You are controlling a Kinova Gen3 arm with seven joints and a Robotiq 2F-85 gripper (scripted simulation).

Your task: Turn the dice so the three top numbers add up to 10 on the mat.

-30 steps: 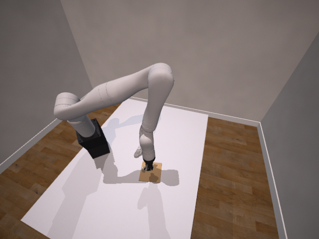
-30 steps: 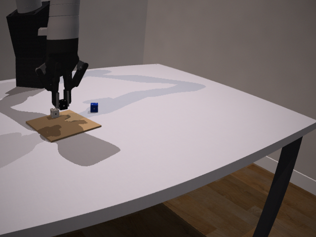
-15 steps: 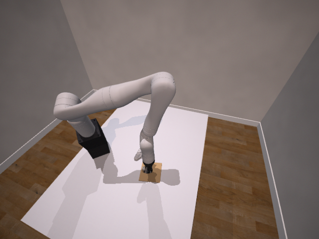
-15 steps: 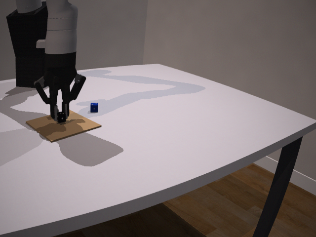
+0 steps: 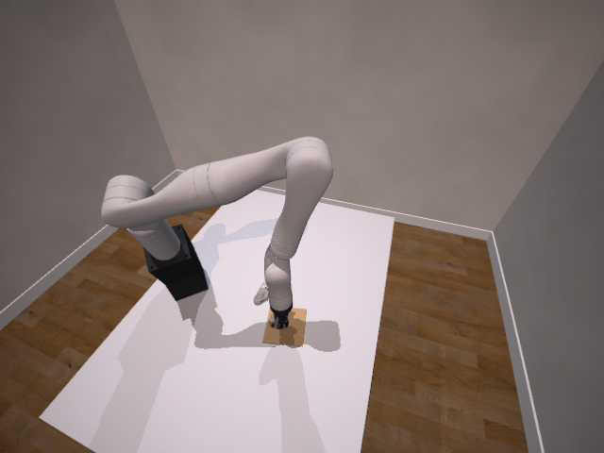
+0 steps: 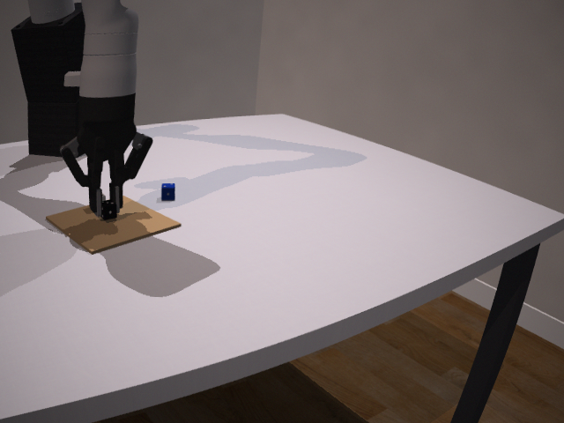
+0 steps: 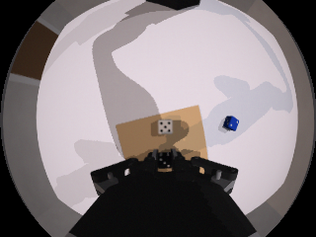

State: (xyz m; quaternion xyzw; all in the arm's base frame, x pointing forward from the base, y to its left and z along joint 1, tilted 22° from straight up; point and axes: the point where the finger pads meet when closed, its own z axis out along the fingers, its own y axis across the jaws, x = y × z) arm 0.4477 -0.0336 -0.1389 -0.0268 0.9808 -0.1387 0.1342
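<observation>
My gripper is now 10 mm short of the black die and 10 mm above it. From my hand the other things lie so: blue die 50 mm behind, 120 mm to the left, 20 mm below; white die 40 mm behind, 20 mm below; tan mat 10 mm ahead, 30 mm below.
</observation>
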